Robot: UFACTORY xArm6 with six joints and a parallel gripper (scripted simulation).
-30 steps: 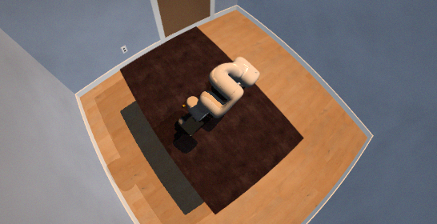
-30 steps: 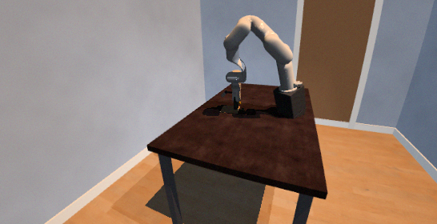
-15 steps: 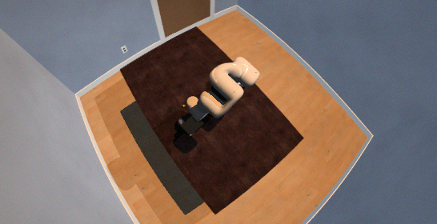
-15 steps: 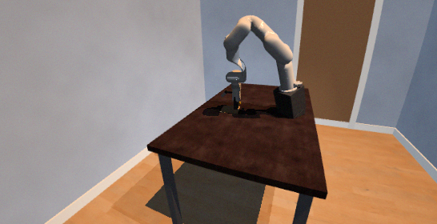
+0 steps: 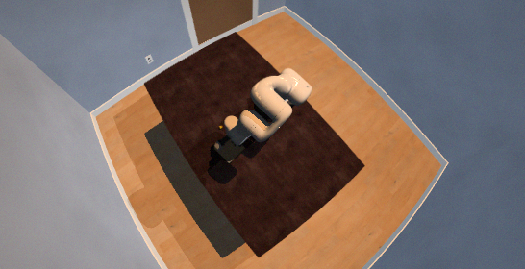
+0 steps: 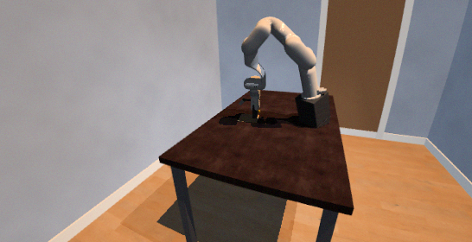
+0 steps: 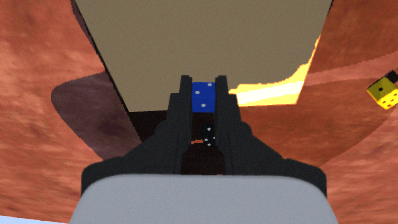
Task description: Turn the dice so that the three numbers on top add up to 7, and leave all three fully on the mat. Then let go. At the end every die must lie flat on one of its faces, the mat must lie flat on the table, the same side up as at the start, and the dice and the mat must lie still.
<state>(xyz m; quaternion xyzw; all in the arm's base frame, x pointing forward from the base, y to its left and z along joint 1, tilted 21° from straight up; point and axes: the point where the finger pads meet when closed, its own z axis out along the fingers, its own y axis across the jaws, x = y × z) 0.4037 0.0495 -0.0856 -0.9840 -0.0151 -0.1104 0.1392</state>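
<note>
The blue die lies 1 cm below my hand. The rest, counted from my hand: mat 5 cm ahead, 3 cm below; yellow die 14 cm to the right, 2 cm below, 1 cm ahead; black die 5 cm behind, 2 cm below, 1 cm to the right.
</note>
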